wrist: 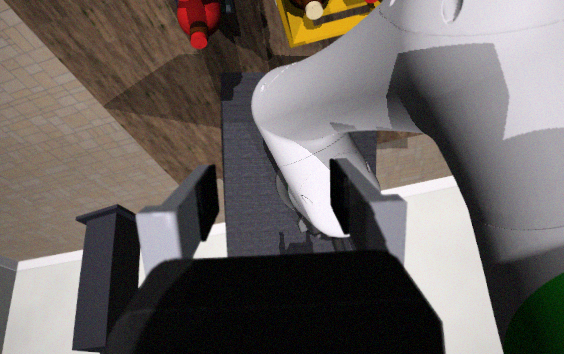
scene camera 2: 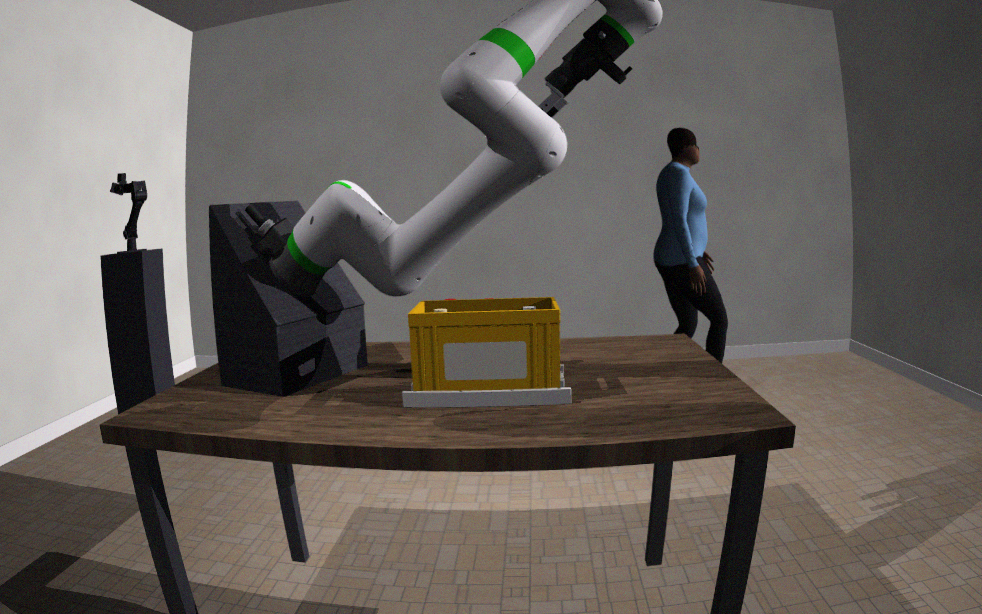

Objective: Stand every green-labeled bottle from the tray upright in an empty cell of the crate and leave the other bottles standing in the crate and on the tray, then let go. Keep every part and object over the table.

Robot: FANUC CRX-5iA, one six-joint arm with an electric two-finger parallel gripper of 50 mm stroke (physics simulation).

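Frame: origin at the arm's base, x ahead, y left, z up, level; centimetres.
Where they show: gripper, fingertip midpoint: (wrist: 273, 185); arm's base at its link origin: (scene camera 2: 293, 270).
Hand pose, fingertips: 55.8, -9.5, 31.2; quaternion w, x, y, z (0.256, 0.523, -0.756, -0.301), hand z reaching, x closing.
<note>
Things, the pixels of their top centre, and the offset from my fingertips, as dx, dy, dz. "spot": a spot on its surface instead.
- yellow crate at its top centre: (scene camera 2: 485, 304) -13.7, -7.9, -38.7
- dark bottle with a cream cap, surface spot: (wrist: 314, 10) spot: -22.0, -2.7, -39.9
- red bottle at its top centre: (wrist: 198, 42) -20.0, +15.7, -40.2
- low white strip at a spot on its surface: (scene camera 2: 485, 397) spot: -14.9, -18.2, -54.4
My gripper (scene camera 2: 552, 108) (wrist: 273, 185) is open and empty, high above the table and tilted. The yellow crate (scene camera 2: 485, 333) (wrist: 300, 36) stands upright on the table. Two pale caps (scene camera 2: 440, 310) (scene camera 2: 529, 307) show inside its rim in the scene view. In the wrist view a dark bottle with a cream cap (wrist: 314, 10) stands in the crate, partly cut off by the top edge. A red bottle (wrist: 198, 17) is outside the crate at the upper left. No green label can be made out. The tray cannot be made out; the arm hides part of the crate in the wrist view.
A low white strip (scene camera 2: 485, 397) runs along the crate's front. The dark robot pedestal (scene camera 2: 318, 340) (wrist: 245, 150) stands at the table's left. The arm's white links (scene camera 2: 463, 209) (wrist: 310, 105) pass over the table. A person (scene camera 2: 680, 209) stands behind the table at the right.
</note>
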